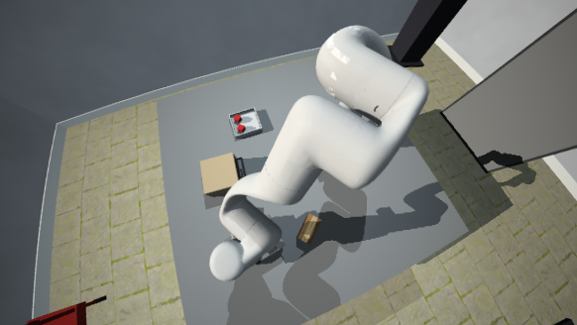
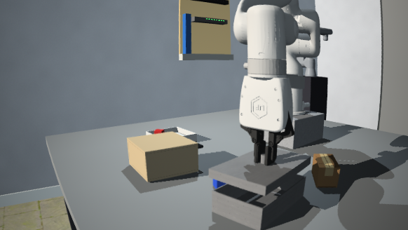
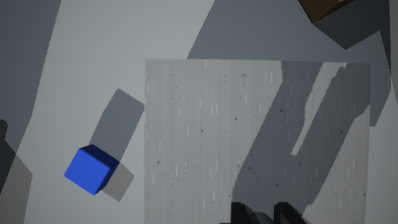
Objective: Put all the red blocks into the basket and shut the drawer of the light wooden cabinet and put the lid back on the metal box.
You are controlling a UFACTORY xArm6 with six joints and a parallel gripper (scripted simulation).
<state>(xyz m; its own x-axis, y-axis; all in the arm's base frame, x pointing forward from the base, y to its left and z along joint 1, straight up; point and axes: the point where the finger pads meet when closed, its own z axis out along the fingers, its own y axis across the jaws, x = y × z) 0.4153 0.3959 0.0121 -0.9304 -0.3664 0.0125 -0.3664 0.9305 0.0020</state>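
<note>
Now: the knobbed lid 30 mm below my hand. Also, from my hand: blue block (40 mm ahead, 130 mm to the right, 100 mm below); then green block (230 mm behind, 30 mm to the right, 100 mm below); then cardboard box (220 mm behind, 10 mm to the right, 80 mm below).
</note>
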